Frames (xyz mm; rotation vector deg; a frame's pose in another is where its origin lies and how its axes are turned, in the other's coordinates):
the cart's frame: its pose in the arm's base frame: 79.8 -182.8 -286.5 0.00 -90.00 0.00
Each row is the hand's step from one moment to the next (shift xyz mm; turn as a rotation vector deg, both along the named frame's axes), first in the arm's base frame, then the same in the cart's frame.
Working: the arm's base frame: its pose in the cart's frame: 286.5 182.8 79.8 0.00 90.00 0.00

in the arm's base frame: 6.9 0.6 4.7 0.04 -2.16 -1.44
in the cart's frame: 4.7 0.6 -6.9 -1.44 -2.16 -0.04
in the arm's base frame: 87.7 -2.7 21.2 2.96 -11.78 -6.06
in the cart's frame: 21.2 -2.7 -87.7 -6.06 -11.78 -2.96
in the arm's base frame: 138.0 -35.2 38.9 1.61 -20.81 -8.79
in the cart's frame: 38.9 -35.2 -138.0 -8.79 -20.81 -1.61
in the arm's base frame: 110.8 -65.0 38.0 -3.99 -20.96 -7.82
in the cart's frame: 38.0 -65.0 -110.8 -7.82 -20.96 3.99
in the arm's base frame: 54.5 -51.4 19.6 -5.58 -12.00 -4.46
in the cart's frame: 19.6 -51.4 -54.5 -4.46 -12.00 5.58
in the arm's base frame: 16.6 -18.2 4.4 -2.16 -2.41 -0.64
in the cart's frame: 4.4 -18.2 -16.6 -0.64 -2.41 2.16
